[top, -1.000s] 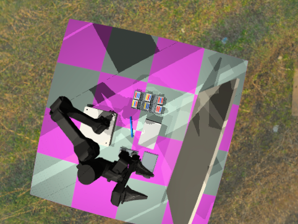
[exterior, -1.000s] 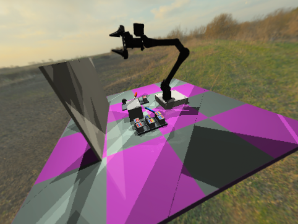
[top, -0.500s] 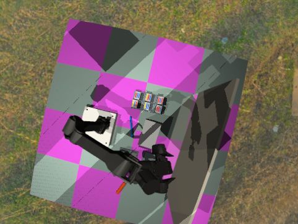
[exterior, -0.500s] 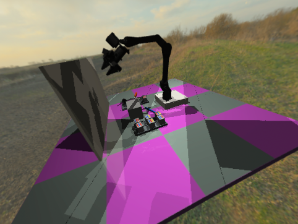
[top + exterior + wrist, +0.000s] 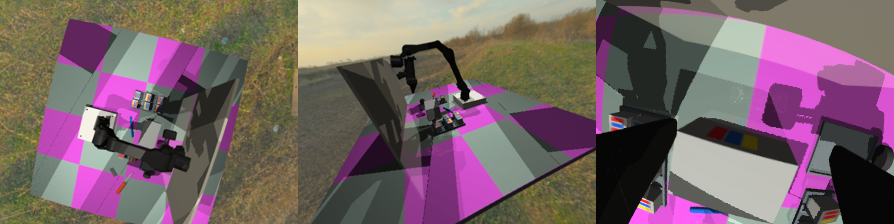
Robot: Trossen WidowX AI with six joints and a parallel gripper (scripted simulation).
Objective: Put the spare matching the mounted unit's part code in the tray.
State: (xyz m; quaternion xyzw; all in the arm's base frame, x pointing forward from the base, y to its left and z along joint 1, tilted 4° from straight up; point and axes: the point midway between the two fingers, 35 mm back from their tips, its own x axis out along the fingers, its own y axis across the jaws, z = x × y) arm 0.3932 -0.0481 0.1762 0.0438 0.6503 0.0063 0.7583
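The grey spare block is 220 mm behind my gripper tip, 200 mm to the left of it and 180 mm below it. Round my gripper tip: dark tray: 70 mm behind, 170 mm to the right, 220 mm below; blue pen: 220 mm behind, 40 mm to the left, 210 mm below; mounted unit: 100 mm behind, 40 mm to the left, 170 mm below.
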